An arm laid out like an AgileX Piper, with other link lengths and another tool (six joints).
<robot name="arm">
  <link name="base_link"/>
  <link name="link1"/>
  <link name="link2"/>
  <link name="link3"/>
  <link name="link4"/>
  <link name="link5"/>
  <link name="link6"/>
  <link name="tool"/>
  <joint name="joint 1" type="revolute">
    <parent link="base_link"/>
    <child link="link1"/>
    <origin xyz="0 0 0.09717" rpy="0 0 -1.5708"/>
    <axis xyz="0 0 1"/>
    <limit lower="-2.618" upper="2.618"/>
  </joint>
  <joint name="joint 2" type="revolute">
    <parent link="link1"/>
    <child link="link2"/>
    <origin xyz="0 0 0" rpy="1.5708 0 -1.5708"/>
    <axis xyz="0 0 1"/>
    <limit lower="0" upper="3.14"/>
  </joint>
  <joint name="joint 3" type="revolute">
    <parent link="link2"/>
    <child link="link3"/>
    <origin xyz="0.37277 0.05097 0" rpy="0 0 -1.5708"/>
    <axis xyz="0 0 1"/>
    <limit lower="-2.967" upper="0"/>
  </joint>
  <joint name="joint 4" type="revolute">
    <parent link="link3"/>
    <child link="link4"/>
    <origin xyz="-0.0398 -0.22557 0" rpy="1.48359 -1.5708 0"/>
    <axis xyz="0 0 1"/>
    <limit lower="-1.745" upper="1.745"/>
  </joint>
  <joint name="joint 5" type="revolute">
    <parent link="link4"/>
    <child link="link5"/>
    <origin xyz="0 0 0" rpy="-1.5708 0 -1.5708"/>
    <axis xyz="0 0 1"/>
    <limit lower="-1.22" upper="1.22"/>
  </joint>
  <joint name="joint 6" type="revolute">
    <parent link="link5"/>
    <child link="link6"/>
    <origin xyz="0 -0.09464 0" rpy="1.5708 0 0"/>
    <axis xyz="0 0 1"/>
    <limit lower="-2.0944" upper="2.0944"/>
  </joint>
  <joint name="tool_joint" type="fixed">
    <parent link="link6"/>
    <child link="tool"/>
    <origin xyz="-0.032 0.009 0.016" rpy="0 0.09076 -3.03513"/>
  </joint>
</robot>
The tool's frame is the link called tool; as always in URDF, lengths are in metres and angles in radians.
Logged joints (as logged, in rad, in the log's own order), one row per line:
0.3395 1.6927 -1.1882 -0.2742 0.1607 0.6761
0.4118 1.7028 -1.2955 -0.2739 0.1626 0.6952
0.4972 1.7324 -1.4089 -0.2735 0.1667 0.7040
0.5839 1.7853 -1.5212 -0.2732 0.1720 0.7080
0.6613 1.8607 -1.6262 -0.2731 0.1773 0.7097
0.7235 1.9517 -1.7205 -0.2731 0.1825 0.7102
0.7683 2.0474 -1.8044 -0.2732 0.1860 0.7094
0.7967 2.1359 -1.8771 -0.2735 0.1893 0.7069
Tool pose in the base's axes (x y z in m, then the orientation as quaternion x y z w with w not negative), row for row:
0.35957 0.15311 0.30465 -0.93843 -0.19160 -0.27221 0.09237
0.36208 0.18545 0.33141 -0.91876 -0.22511 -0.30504 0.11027
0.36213 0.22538 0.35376 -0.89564 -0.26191 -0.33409 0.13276
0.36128 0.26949 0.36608 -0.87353 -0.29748 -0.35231 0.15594
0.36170 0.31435 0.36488 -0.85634 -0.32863 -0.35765 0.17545
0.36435 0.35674 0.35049 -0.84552 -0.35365 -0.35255 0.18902
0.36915 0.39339 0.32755 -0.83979 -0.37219 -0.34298 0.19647
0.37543 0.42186 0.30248 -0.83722 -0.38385 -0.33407 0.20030
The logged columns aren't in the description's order. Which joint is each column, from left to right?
Columns, left to right: joint 1, joint 2, joint 3, joint 6, joint 4, joint 5.
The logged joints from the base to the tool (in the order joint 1, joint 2, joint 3, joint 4, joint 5, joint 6), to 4 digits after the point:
0.3395 1.6927 -1.1882 0.1607 0.6761 -0.2742
0.4118 1.7028 -1.2955 0.1626 0.6952 -0.2739
0.4972 1.7324 -1.4089 0.1667 0.7040 -0.2735
0.5839 1.7853 -1.5212 0.1720 0.7080 -0.2732
0.6613 1.8607 -1.6262 0.1773 0.7097 -0.2731
0.7235 1.9517 -1.7205 0.1825 0.7102 -0.2731
0.7683 2.0474 -1.8044 0.1860 0.7094 -0.2732
0.7967 2.1359 -1.8771 0.1893 0.7069 -0.2735

